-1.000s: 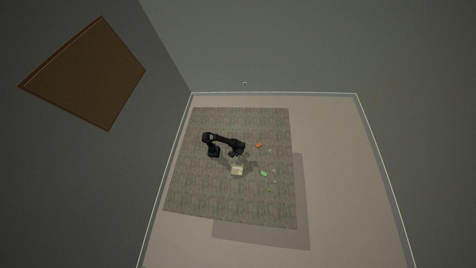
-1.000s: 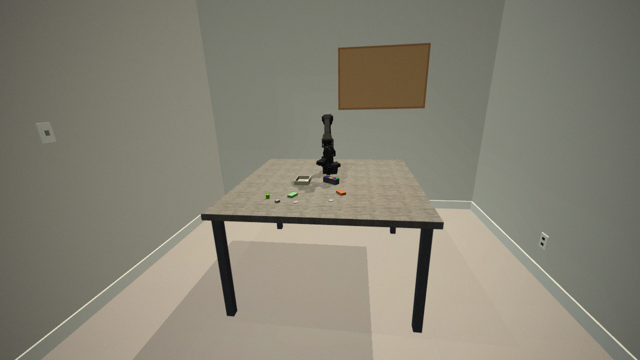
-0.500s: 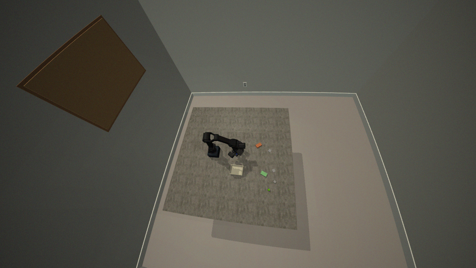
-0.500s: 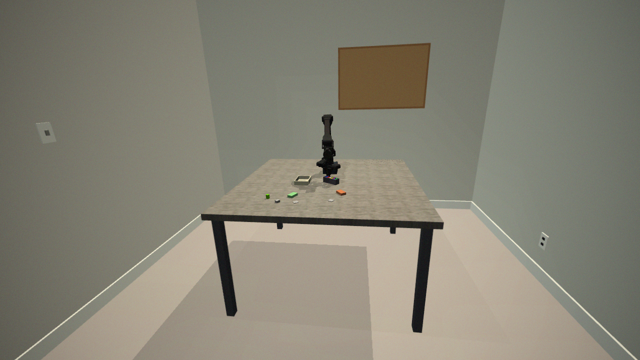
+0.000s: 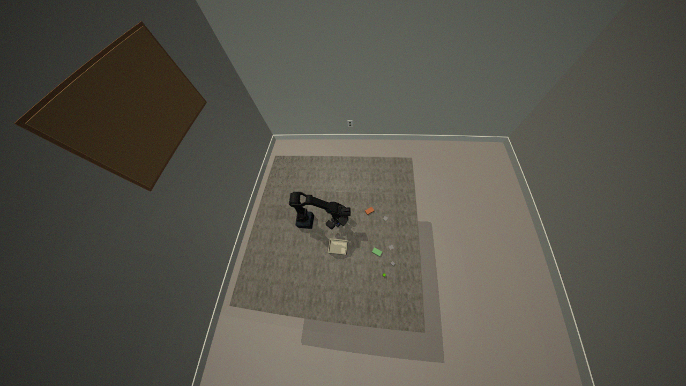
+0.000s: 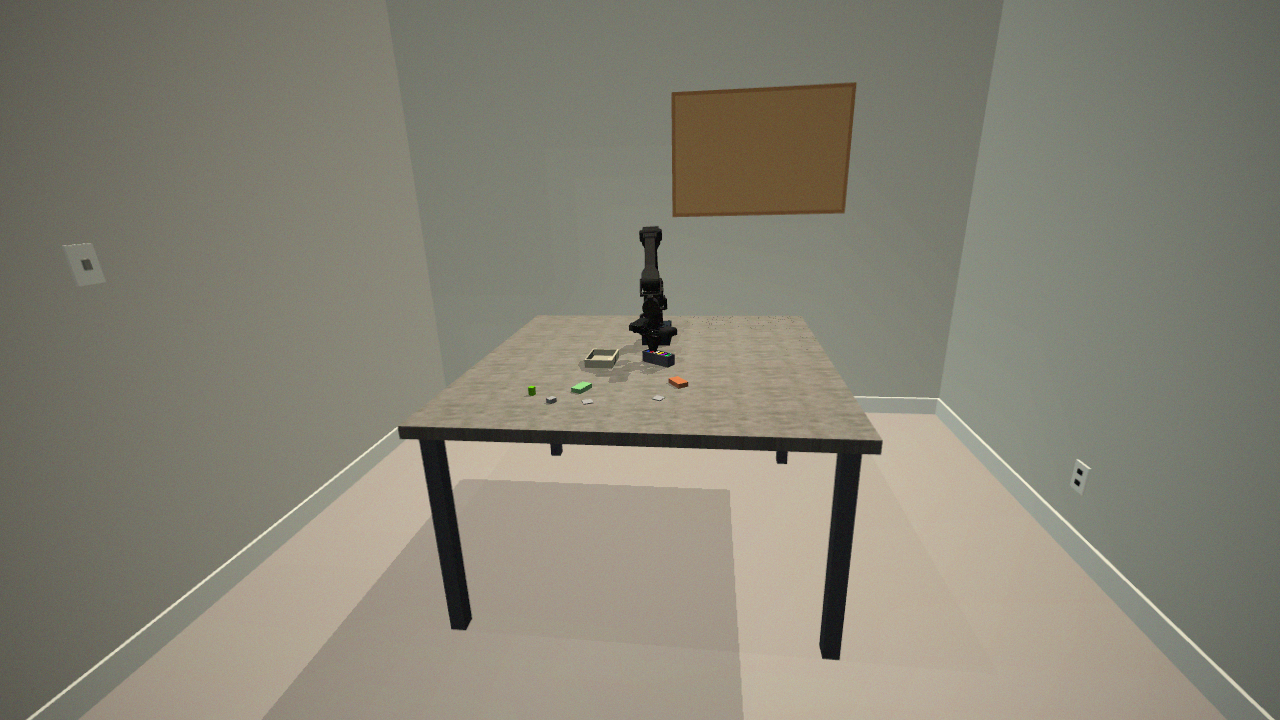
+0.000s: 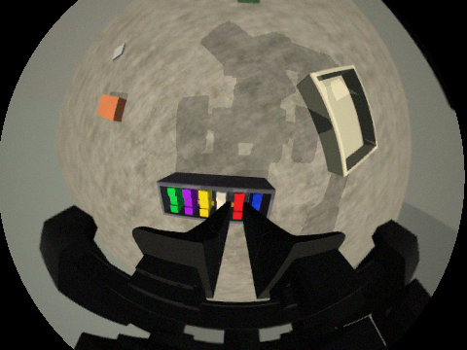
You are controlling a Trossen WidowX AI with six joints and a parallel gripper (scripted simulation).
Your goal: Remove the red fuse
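The tray lies 20 mm behind my gripper tip, 190 mm to the right of it and 40 mm below it. Also, from my gripper tip: orange block 240 mm ahead, 60 mm to the left, 30 mm below; green block 250 mm ahead, 250 mm to the right, 30 mm below; red fuse 10 mm below.
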